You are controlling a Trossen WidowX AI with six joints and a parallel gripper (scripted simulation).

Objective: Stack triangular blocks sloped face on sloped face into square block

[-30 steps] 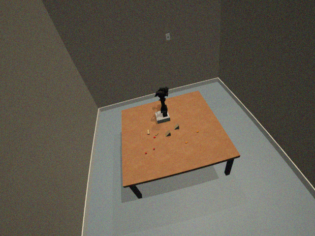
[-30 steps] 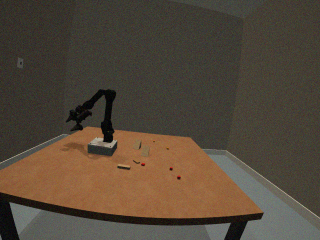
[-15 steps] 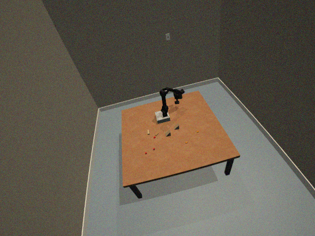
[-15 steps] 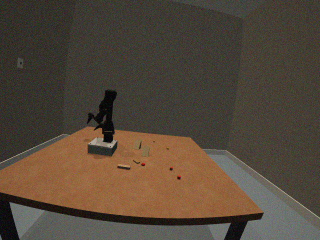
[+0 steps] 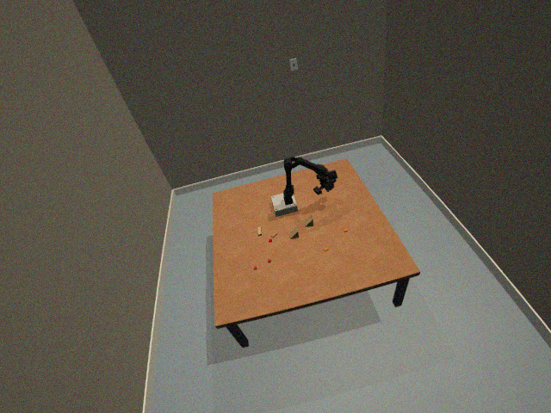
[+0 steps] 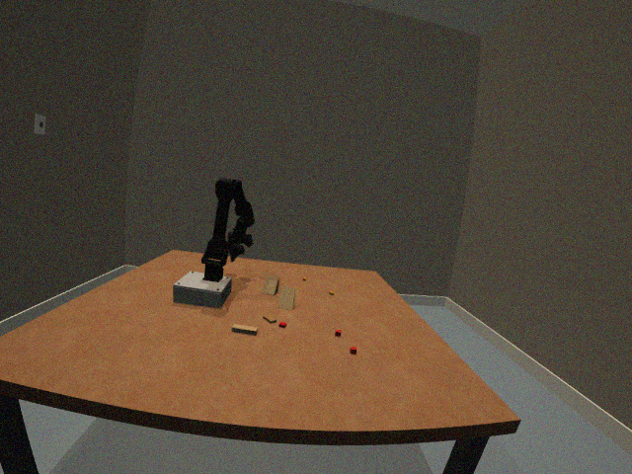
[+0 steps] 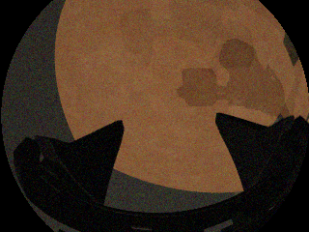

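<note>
My gripper tip is now 310 mm short of the triangular block, 310 mm to the left of it and 70 mm above it. Round my gripper tip: flat tan bar (200 mm ahead, 580 mm to the right, 70 mm below); then dark stick (260 mm ahead, 470 mm to the right, 80 mm below); then red cube (310 mm ahead, 510 mm to the right, 80 mm below).
</note>
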